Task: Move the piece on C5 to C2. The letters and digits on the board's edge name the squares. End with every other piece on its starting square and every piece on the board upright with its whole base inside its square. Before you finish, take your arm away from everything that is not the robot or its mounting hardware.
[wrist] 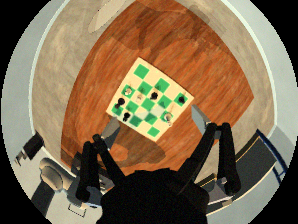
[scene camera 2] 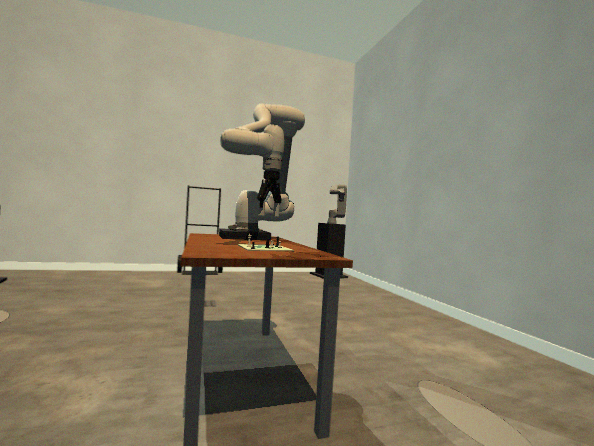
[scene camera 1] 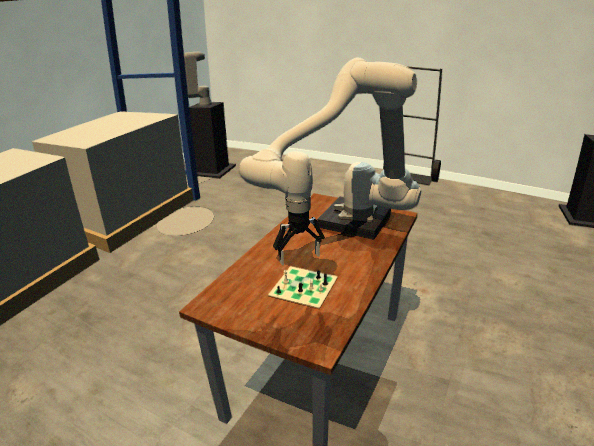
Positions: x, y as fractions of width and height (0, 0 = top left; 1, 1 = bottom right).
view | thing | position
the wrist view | gripper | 0.52, 0.52
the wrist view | chessboard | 0.49, 0.53
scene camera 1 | gripper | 0.50, 0.58
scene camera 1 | chessboard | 0.52, 0.67
